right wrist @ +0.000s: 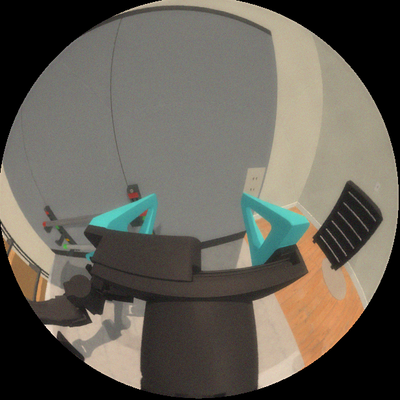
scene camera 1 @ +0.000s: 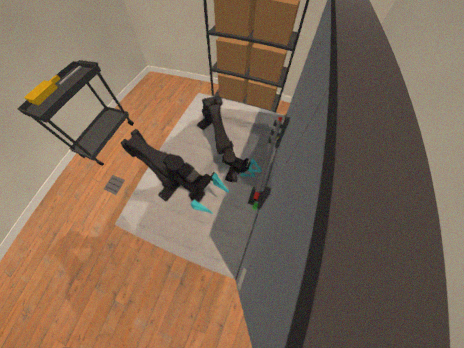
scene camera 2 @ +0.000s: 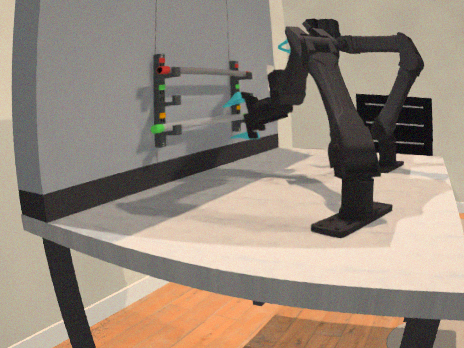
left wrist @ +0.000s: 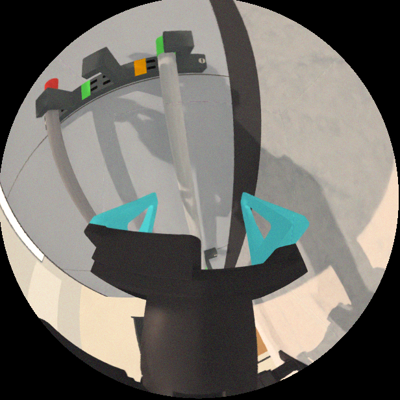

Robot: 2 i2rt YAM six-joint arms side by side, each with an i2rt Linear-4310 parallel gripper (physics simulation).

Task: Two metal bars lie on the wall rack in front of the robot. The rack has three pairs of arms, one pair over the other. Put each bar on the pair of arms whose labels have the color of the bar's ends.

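Frame: origin at the left arm's base, x down, y ahead, z right, level; metres.
Where they show: left gripper, between the fingertips: (scene camera 1: 257,173) (scene camera 2: 227,122); right gripper, between the fingertips: (scene camera 1: 220,202) (scene camera 2: 286,48); left arm's base, origin of its link: (scene camera 1: 209,120) (scene camera 2: 356,219); right arm's base, origin of its link: (scene camera 1: 172,186) (scene camera 2: 387,167).
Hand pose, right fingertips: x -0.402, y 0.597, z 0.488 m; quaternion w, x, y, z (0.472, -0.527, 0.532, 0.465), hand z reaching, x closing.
Each offset is from my right fingertips to the centre of the thing. Level surfaces: height alone.
The wall rack @[dy -0.075, dx +0.176, dz -0.544 m] (scene camera 2: 159,109) (left wrist: 124,75) has red labels at the top, green in the middle, orange at the bottom. The red-ended bar @[dy -0.012, dx +0.101, dz -0.350 m] (scene camera 2: 210,72) (left wrist: 61,157) (right wrist: 75,220) lies on the top, red-labelled arms. The green-ended bar @[dy -0.001, dx +0.251, dz -0.362 m] (scene camera 2: 200,121) (left wrist: 173,110) lies at the lowest, orange-labelled arms; its far end is hidden by my left gripper in scene camera 2. The middle, green-labelled arms are bare. My left gripper (scene camera 1: 257,169) (scene camera 2: 231,121) (left wrist: 198,196) is open, in front of the green-ended bar. My right gripper (scene camera 1: 220,202) (right wrist: 198,197) is open and empty, away from the rack.
The grey wall panel (scene camera 1: 295,200) (scene camera 2: 95,75) stands behind the rack. The table top @[dx +0.402 m] (scene camera 2: 200,215) lies below the arms. A black cart (scene camera 1: 102,132) with a yellow object and a shelf unit with brown boxes (scene camera 1: 232,55) stand farther off.
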